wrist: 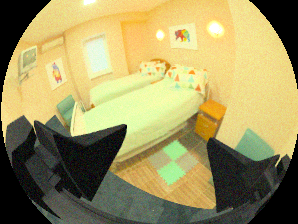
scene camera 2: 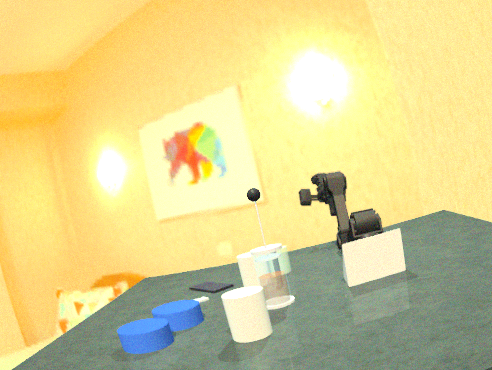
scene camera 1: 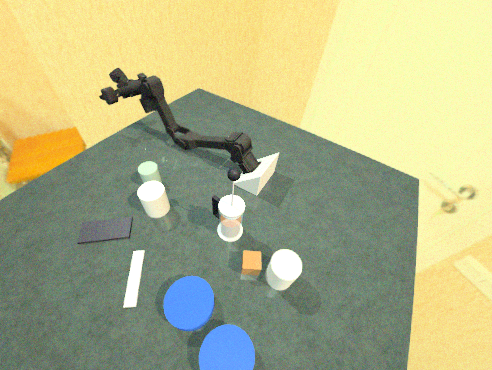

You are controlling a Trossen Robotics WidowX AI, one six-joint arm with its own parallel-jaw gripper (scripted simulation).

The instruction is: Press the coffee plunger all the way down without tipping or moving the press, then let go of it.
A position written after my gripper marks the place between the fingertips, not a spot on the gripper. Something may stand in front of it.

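Coffee press (scene camera 2: 270, 267), (scene camera 1: 231, 207); out of frame in the wrist view. Dark flat plate (scene camera 1: 97, 231). My gripper (wrist: 169, 136) open, holding nothing.
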